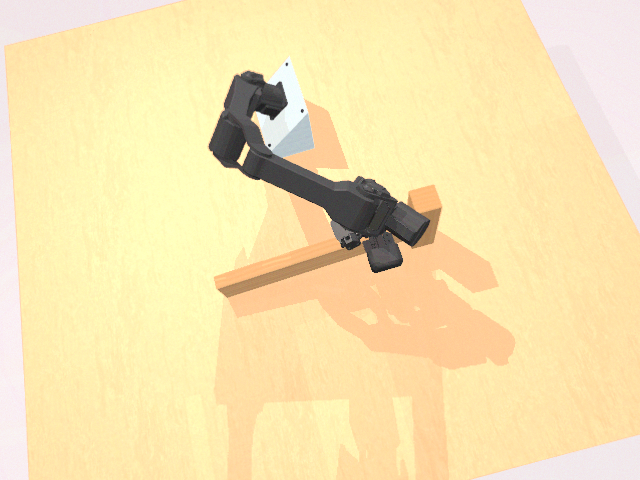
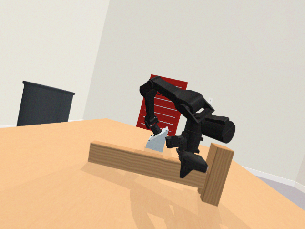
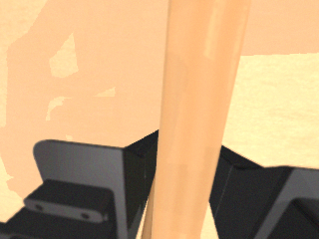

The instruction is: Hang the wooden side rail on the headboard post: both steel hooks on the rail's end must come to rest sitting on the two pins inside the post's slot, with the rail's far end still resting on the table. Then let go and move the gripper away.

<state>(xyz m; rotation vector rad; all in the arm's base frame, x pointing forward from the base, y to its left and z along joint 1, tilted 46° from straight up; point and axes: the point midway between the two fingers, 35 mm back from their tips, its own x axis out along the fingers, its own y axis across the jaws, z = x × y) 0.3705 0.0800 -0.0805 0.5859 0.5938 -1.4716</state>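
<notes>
Right now my gripper tip is 100 mm to the right of the headboard post and 40 mm below it.
</notes>
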